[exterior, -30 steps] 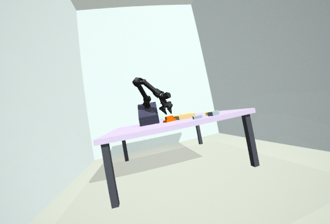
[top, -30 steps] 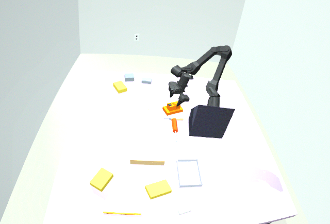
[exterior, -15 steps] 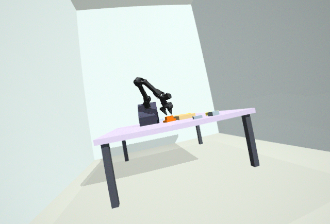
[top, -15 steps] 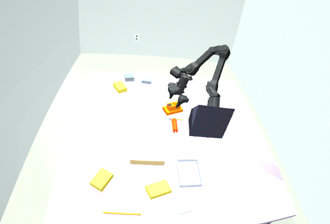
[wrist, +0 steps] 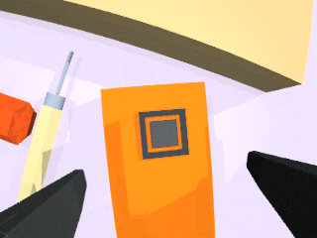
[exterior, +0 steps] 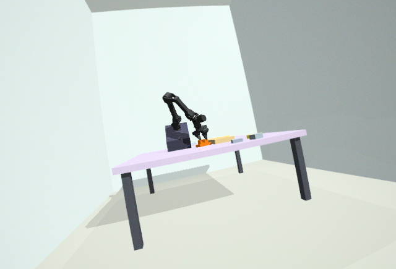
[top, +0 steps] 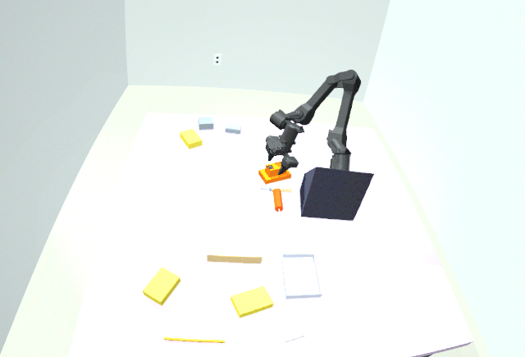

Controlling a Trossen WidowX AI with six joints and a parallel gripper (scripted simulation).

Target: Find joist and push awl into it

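Right now the orange stud finder is right at my gripper tip. From my gripper tip the other things lie so: orange-handled tool 220 mm to the left, 30 mm below, 10 mm behind; then square indicator light 20 mm ahead, 10 mm to the left, 10 mm above; then awl 90 mm to the left, 40 mm below.
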